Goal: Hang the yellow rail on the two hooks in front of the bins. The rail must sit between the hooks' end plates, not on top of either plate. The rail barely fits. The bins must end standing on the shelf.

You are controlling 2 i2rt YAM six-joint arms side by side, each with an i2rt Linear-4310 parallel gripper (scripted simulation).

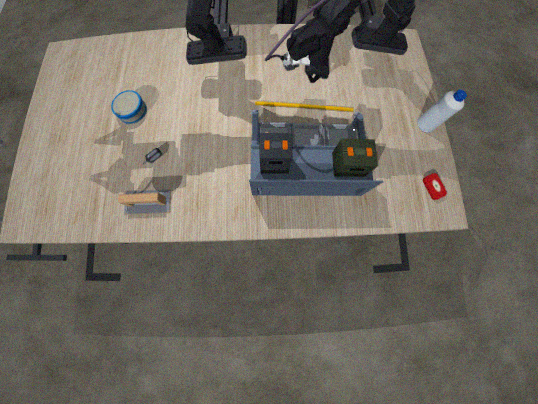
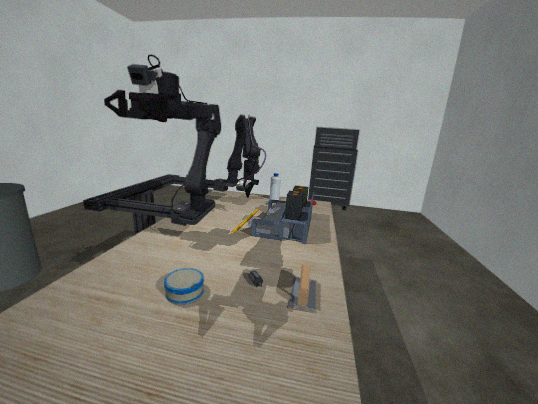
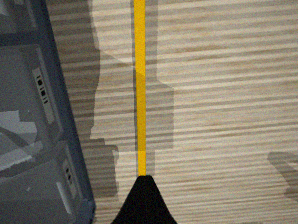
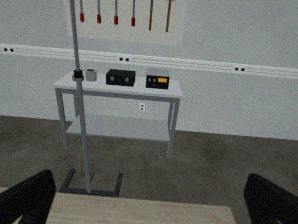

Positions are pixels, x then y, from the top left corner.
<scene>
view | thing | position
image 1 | blue-rimmed tin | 128,106
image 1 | blue-grey shelf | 309,161
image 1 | wooden-handled float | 149,202
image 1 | white bottle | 451,102
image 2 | my right gripper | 122,103
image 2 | blue-rimmed tin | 183,286
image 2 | blue-grey shelf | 299,232
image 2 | wooden-handled float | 300,290
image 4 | my right gripper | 149,181
</scene>
